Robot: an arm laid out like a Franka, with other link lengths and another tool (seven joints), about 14 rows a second.
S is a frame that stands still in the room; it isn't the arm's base.
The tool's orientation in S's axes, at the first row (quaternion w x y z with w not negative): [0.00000 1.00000 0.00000 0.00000]
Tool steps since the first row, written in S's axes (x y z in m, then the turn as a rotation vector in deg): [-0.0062 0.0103 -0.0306 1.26 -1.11 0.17]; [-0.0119 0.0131 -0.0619 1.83 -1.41 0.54]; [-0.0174 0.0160 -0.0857 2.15 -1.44 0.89]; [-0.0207 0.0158 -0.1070 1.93 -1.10 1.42]
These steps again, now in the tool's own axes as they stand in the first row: [-0.0062 -0.0103 0.0306 1.26 1.11 -0.17]; [-0.0119 -0.0131 0.0619 1.83 1.41 -0.54]; [-0.0174 -0.0160 0.0857 2.15 1.44 -0.89]; [-0.0207 -0.0158 0.1070 1.93 1.10 -1.42]
